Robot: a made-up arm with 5 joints.
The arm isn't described. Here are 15 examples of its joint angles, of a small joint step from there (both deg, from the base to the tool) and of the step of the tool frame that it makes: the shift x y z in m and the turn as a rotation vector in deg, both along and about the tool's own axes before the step.
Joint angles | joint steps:
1: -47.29 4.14 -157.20 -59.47 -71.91 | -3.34 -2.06 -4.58 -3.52 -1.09
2: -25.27 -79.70 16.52 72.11 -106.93 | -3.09 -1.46 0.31 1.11 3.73
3: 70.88 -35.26 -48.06 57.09 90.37 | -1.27 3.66 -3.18 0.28 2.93
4: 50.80 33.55 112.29 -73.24 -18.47 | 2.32 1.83 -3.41 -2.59 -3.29
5: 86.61 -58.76 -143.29 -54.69 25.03 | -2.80 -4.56 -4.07 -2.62 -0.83
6: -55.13 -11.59 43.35 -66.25 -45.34 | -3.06 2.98 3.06 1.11 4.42
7: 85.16 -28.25 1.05 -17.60 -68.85 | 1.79 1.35 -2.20 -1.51 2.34
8: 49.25 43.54 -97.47 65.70 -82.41 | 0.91 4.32 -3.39 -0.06 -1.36
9: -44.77 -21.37 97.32 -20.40 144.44 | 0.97 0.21 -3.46 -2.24 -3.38
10: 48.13 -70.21 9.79 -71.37 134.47 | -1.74 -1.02 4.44 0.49 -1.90
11: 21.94 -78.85 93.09 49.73 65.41 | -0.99 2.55 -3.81 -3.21 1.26
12: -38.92 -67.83 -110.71 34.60 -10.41 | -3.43 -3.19 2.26 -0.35 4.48
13: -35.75 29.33 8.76 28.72 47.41 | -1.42 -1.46 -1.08 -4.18 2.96
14: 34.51 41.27 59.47 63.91 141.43 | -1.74 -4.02 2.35 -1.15 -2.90
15: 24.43 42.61 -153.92 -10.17 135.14 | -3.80 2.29 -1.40 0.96 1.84
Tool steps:
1: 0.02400 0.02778 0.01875 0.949 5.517 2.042
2: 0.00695 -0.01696 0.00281 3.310 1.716 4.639
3: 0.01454 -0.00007 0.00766 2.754 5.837 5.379
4: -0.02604 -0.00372 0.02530 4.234 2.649 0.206
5: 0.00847 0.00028 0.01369 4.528 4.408 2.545
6: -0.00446 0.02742 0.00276 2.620 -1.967 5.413
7: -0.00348 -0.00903 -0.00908 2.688 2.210 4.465
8: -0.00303 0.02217 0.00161 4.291 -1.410 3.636
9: -0.00526 0.00750 -0.00725 0.740 0.367 1.614
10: -0.00696 -0.02028 -0.00027 -3.789 1.962 -3.692
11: -0.01937 0.00833 0.00634 3.233 -0.765 9.543
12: 0.01747 0.00544 -0.00068 1.513 -3.305 2.785
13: -0.00017 0.00094 0.01852 4.645 -2.750 5.031
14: 0.00599 0.00223 0.02407 -1.592 -6.217 -2.564
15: 0.02700 -0.00645 0.02630 1.338 -4.053 1.373
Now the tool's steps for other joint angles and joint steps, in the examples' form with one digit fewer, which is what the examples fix.
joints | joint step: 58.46 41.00 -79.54 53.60 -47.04 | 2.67 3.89 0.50 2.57 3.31
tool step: -0.0055 0.0310 -0.0153 1.61 1.80 5.68
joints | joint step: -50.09 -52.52 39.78 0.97 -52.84 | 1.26 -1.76 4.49 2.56 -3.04
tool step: 0.0046 0.0071 -0.0170 -9.54 -1.16 -6.42
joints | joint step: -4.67 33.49 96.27 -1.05 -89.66 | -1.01 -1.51 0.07 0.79 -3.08
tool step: 0.0079 0.0124 0.0037 -4.44 -0.20 -2.62
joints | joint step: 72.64 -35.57 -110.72 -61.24 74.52 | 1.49 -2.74 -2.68 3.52 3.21
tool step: -0.0076 0.0089 -0.0221 1.14 3.15 0.86
